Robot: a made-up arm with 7 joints. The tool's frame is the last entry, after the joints. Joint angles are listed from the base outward.
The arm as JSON. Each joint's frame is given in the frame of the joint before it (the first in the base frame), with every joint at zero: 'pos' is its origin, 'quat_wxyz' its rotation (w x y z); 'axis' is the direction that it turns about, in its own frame. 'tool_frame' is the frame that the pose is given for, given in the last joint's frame.
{
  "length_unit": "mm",
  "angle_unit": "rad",
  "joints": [
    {
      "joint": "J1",
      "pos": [
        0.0,
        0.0,
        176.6
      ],
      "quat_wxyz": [
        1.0,
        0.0,
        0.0,
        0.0
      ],
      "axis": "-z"
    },
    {
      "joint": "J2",
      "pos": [
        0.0,
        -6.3,
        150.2
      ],
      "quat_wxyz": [
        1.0,
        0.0,
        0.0,
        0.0
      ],
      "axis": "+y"
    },
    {
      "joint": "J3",
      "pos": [
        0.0,
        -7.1,
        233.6
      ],
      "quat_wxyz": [
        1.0,
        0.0,
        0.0,
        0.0
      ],
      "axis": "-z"
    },
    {
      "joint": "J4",
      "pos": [
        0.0,
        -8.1,
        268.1
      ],
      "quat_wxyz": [
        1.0,
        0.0,
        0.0,
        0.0
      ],
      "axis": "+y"
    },
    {
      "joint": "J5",
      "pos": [
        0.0,
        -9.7,
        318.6
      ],
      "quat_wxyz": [
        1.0,
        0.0,
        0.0,
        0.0
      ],
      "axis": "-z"
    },
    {
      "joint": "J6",
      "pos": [
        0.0,
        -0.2,
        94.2
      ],
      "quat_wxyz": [
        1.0,
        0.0,
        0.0,
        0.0
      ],
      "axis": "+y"
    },
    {
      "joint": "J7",
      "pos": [
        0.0,
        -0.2,
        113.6
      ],
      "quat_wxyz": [
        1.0,
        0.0,
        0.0,
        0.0
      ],
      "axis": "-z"
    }
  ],
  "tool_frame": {
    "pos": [
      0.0,
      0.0,
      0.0
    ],
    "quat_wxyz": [
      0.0,
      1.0,
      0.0,
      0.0
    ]
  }
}
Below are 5 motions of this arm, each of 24 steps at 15 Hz.
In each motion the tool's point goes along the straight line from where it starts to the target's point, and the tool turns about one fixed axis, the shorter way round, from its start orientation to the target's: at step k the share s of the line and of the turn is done. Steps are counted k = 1, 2, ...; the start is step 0. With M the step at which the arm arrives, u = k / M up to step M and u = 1 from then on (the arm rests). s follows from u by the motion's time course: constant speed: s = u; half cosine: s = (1 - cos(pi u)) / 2; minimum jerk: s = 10 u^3 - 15 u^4 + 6 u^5.
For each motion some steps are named. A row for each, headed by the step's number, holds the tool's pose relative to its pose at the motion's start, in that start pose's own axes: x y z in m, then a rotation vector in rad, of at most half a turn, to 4 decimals.
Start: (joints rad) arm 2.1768 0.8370 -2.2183 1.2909 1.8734 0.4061 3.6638
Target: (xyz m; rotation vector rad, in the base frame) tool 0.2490 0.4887 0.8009 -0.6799 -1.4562 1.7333
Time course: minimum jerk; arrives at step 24
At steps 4, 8, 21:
4: 0.0281 0.0025 0.0219 0.0256 -0.0459 -0.0008
8: 0.1659 0.0146 0.1297 0.1511 -0.2712 -0.0045
21: 0.7779 0.0684 0.6080 0.7083 -1.2714 -0.0209

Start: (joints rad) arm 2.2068 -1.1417 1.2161 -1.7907 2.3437 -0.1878 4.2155
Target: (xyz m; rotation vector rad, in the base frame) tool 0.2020 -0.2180 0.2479 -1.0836 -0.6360 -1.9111
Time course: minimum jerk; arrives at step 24
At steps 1, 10, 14, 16, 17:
1: -0.0003 0.0000 0.0001 -0.0007 0.0009 -0.0012
10: -0.1750 0.0207 0.0549 -0.3643 0.4348 -0.6017
14: -0.3299 0.0390 0.1035 -0.6867 0.8197 -1.1342
16: -0.3990 0.0471 0.1251 -0.8304 0.9912 -1.3715
17: -0.4281 0.0506 0.1342 -0.8910 1.0635 -1.4716

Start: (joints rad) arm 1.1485 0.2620 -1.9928 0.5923 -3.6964 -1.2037 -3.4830
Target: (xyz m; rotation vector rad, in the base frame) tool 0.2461 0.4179 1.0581 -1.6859 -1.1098 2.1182
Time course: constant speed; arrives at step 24
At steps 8, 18, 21, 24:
8: 0.0531 0.0109 -0.1114 0.2527 0.1879 0.0215
18: 0.1195 0.0246 -0.2506 0.5686 0.4228 0.0484
21: 0.1394 0.0287 -0.2924 0.6634 0.4933 0.0565
24: 0.1593 0.0328 -0.3342 0.7582 0.5637 0.0645

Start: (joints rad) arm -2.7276 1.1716 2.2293 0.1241 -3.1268 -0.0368 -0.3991
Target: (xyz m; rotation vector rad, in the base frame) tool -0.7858 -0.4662 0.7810 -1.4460 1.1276 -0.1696
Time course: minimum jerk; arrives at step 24
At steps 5, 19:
5: 0.0432 -0.0252 0.0283 -0.0177 -0.0791 -0.0137
19: 0.6259 -0.3655 0.4098 -0.2567 -1.1474 -0.1979

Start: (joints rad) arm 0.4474 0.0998 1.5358 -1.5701 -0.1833 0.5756 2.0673
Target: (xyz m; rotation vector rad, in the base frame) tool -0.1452 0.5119 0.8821 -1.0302 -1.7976 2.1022
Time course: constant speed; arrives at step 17
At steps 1, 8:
1: 0.0206 -0.0077 0.0077 0.0337 -0.0058 0.0138
8: 0.1645 -0.0615 0.0618 0.2698 -0.0467 0.1108

